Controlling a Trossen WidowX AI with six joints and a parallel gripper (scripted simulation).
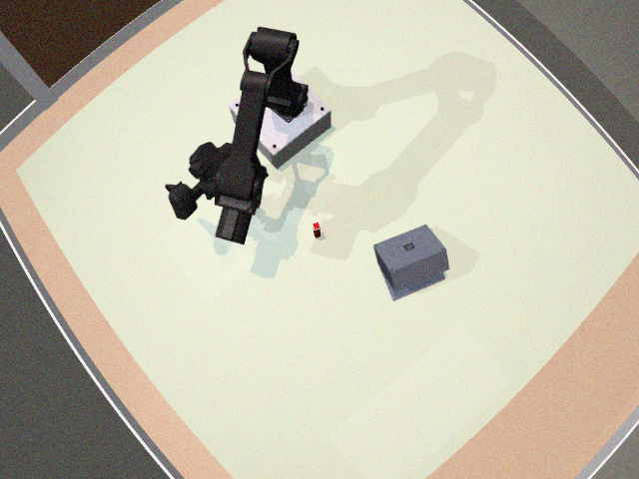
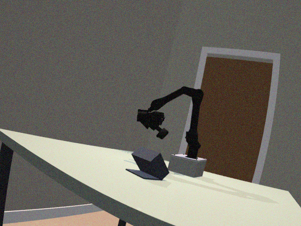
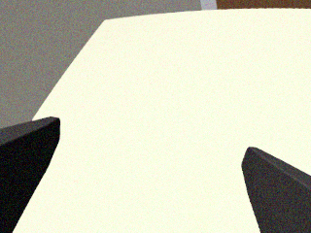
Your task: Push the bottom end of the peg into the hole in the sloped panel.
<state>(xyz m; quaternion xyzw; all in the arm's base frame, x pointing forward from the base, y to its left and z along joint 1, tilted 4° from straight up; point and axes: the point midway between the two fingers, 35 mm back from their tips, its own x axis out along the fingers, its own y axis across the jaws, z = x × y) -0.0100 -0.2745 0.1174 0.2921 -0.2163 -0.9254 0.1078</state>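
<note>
My gripper tip is now 260 mm short of the red square peg, 130 mm above it and 120 mm to the right of it. Also, from my gripper tip: flat foot plate 470 mm ahead, 200 mm to the left, 190 mm below; then grey sloped panel 460 mm ahead, 210 mm to the left, 140 mm below.
</note>
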